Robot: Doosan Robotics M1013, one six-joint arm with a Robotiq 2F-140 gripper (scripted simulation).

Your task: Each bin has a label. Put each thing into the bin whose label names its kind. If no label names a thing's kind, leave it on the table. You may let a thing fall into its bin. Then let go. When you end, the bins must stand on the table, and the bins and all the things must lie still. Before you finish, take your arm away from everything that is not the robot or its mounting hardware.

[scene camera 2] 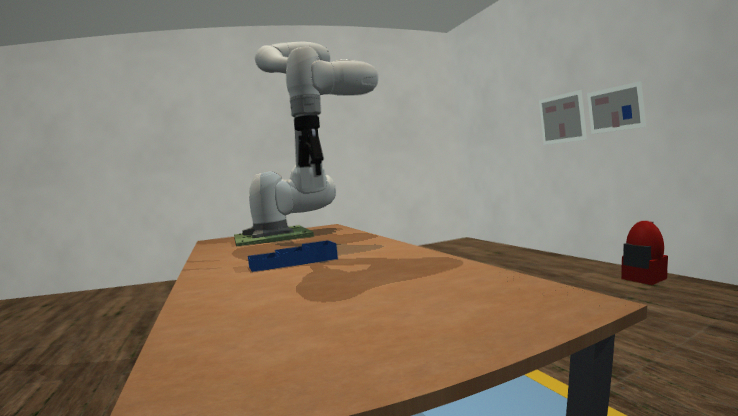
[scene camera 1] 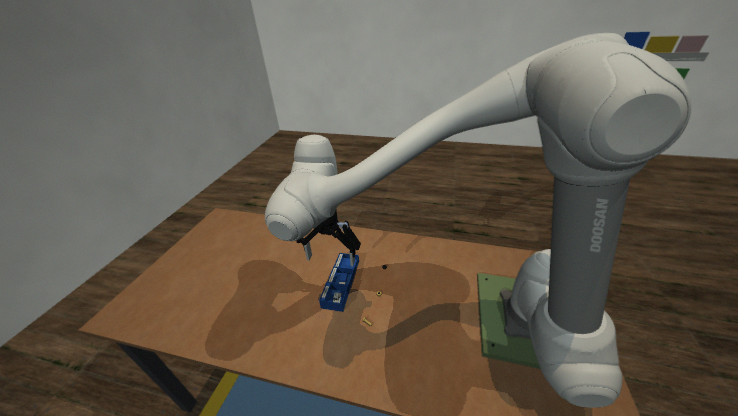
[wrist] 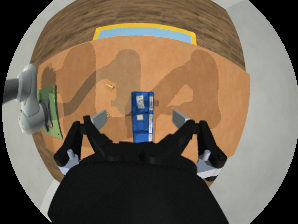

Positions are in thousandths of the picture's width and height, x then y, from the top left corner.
Scene:
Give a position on a long blue bin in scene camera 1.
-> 464,638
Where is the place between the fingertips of the gripper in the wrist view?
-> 468,516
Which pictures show the gripper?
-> Scene camera 2, scene camera 1 and the wrist view: all of them.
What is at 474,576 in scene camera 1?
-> The gripper.

